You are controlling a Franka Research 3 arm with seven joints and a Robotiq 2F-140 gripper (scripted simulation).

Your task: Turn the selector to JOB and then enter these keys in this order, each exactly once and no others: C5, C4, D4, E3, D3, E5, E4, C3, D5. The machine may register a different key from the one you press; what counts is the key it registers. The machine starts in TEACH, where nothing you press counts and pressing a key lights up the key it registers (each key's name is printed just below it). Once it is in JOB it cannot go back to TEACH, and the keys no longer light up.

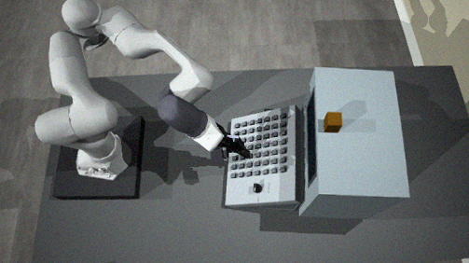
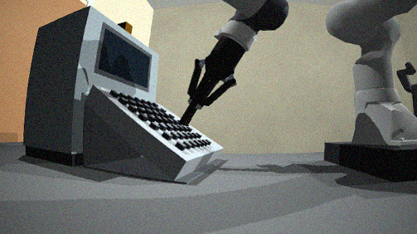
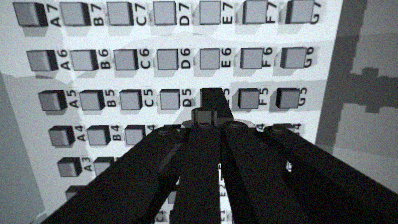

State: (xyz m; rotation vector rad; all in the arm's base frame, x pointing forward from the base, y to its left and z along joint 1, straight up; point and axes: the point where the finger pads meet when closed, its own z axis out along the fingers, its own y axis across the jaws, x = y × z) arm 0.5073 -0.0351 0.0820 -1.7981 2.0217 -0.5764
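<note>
Right now the E5 key is 20 mm ahead of my hand and 40 mm below it. Also, from my hand: C6 key (80 mm ahead, 40 mm to the right); E6 key (20 mm ahead, 40 mm to the right, 40 mm below); D6 key (50 mm ahead, 40 mm to the right, 20 mm below).
</note>
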